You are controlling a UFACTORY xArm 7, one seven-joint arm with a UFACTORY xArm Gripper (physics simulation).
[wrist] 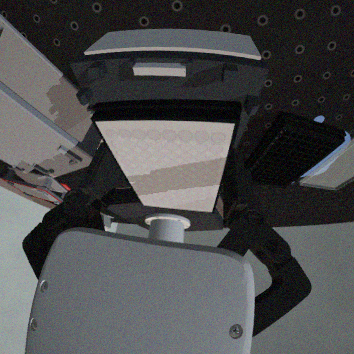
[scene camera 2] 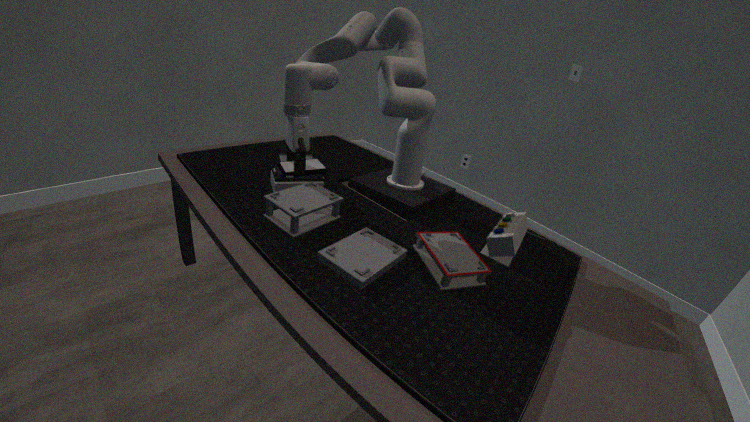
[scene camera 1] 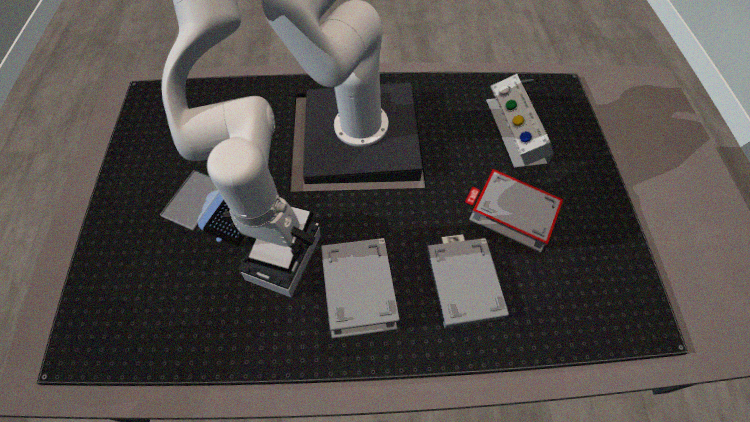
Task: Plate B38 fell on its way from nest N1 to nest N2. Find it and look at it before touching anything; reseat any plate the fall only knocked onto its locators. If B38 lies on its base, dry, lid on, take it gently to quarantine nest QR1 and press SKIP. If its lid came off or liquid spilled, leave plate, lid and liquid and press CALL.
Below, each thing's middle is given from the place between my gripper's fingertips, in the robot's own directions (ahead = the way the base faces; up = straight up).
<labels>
My gripper is now 20 mm past the white well plate (scene camera 1: 267, 254) and 10 mm to the right of it. From my hand the other things lie so: grey lid (scene camera 1: 192, 200): 200 mm to the right, 160 mm behind, 60 mm below; dark station (scene camera 1: 284, 283): 30 mm below.
</labels>
